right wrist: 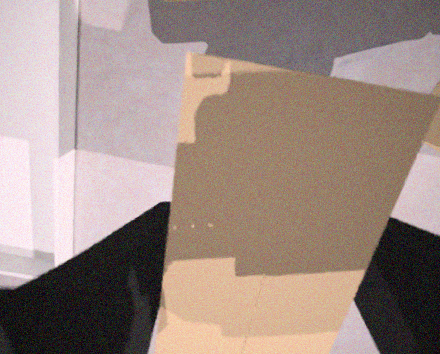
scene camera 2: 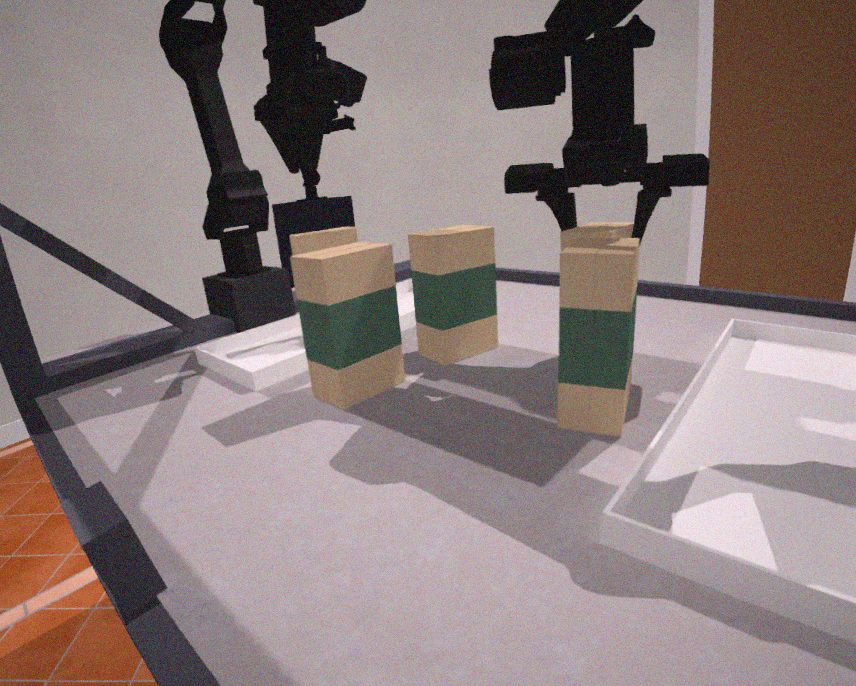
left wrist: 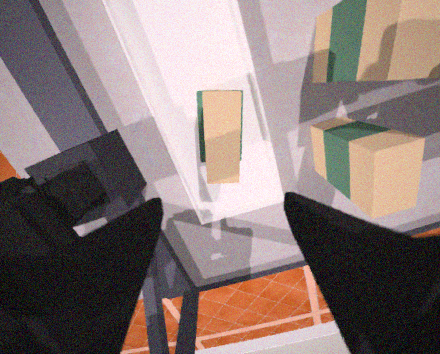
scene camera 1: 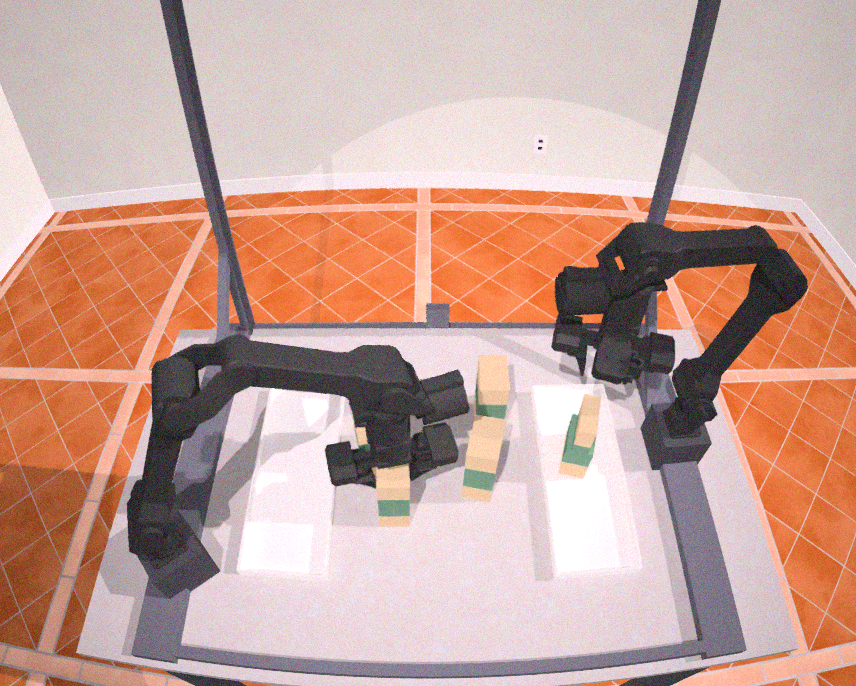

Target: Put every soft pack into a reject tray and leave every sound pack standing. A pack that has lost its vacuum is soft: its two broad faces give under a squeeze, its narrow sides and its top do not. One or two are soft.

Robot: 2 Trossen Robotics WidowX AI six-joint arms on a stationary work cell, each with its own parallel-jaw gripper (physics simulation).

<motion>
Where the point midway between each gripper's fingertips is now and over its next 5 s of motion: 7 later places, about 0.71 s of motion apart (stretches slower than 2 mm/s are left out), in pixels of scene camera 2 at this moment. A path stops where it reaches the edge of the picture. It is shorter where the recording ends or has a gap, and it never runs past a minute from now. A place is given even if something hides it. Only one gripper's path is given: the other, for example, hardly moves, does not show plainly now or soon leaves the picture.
The right gripper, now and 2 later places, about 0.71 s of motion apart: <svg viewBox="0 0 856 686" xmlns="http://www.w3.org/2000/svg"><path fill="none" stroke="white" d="M603 262L603 205L605 138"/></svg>
</motion>
